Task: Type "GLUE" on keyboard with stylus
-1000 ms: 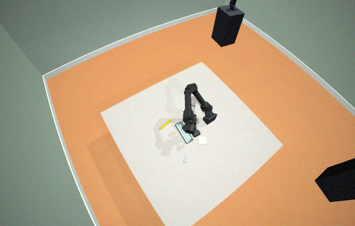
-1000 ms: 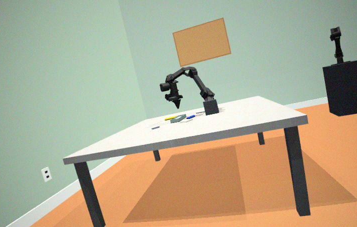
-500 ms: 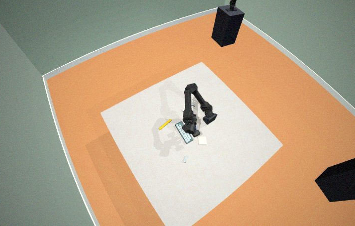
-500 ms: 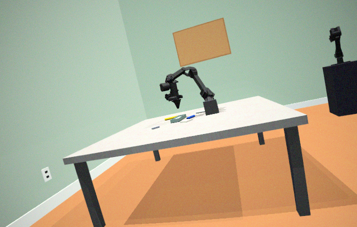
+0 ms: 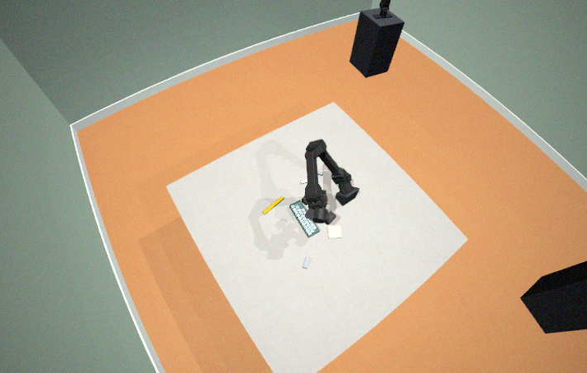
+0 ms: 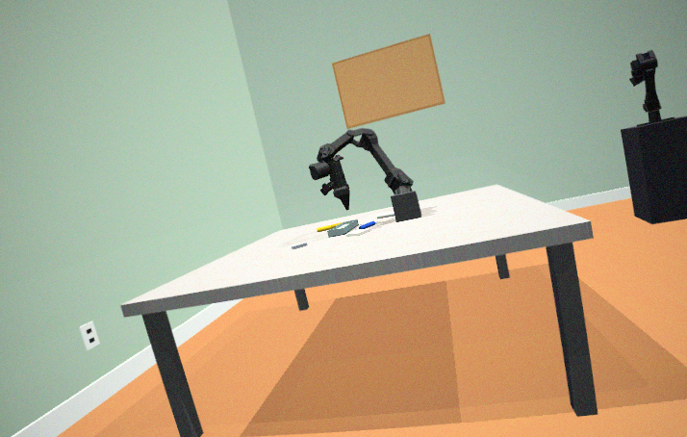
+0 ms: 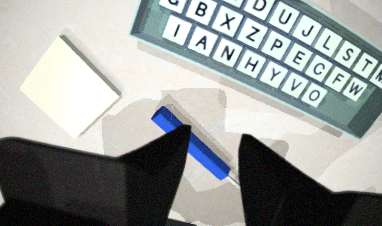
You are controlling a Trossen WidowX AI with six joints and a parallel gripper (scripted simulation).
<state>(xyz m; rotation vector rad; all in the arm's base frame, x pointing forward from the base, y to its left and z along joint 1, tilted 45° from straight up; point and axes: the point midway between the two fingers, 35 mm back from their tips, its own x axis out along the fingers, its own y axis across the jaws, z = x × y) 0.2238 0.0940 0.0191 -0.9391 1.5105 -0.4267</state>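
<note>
The blue stylus lies 80 mm below my gripper tip, 70 mm behind it and 50 mm to the right of it. From my gripper tip the other things lie so: cream block 110 mm to the left, 90 mm below, 60 mm behind; white bar 240 mm to the right, 90 mm behind, 80 mm below; yellow bar 180 mm to the right, 170 mm ahead, 80 mm below.
</note>
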